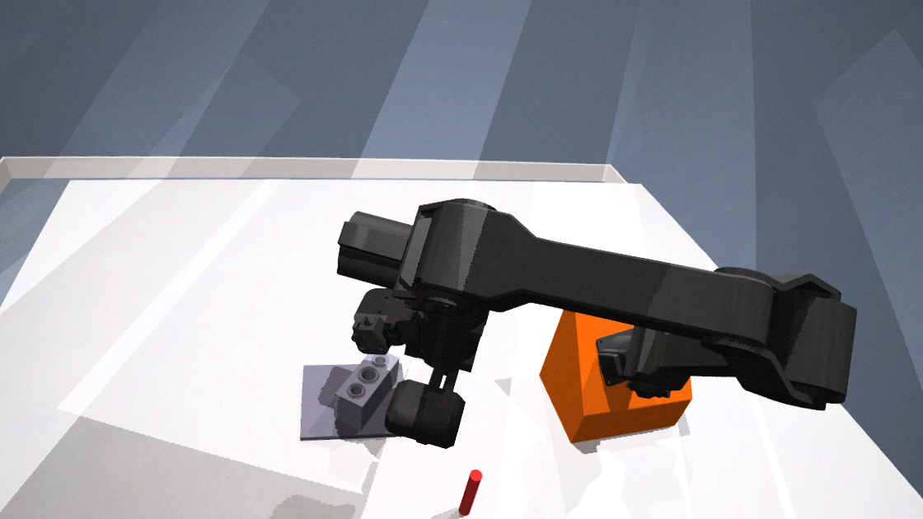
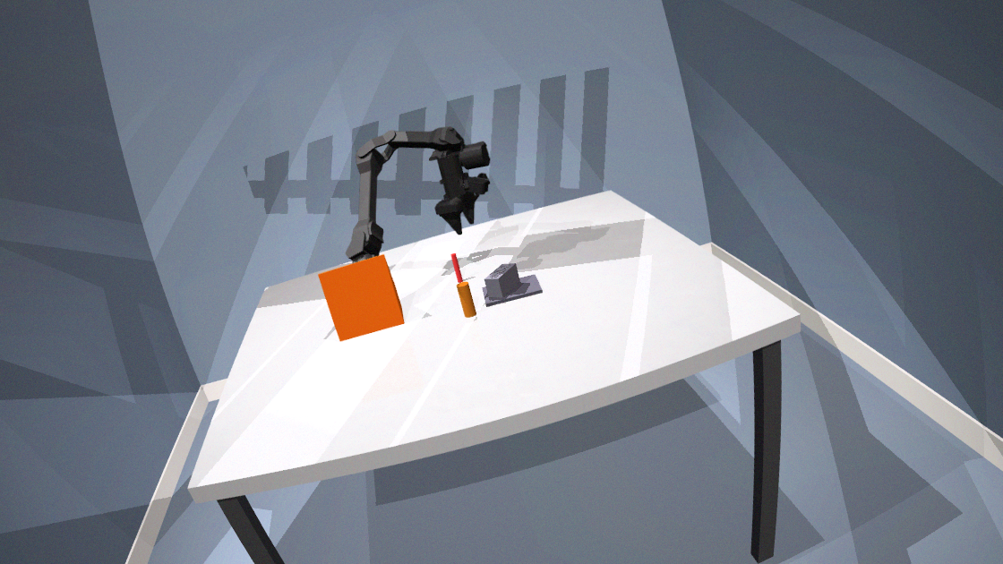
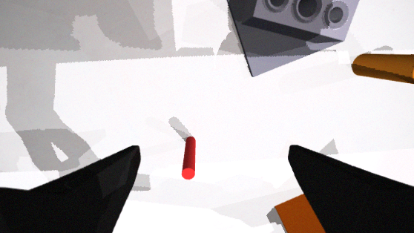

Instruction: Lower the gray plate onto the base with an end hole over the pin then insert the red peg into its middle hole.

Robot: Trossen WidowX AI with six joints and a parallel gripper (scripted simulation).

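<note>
The red peg lies 11 cm below my gripper tip, 5 cm to the left of it and 4 cm behind it. The rest, counted from my gripper tip: orange cylinder 20 cm to the right, 11 cm below, 8 cm behind; gray base 14 cm below, 12 cm to the right, 5 cm ahead; gray plate 13 cm to the right, 10 cm below, 3 cm ahead.
</note>
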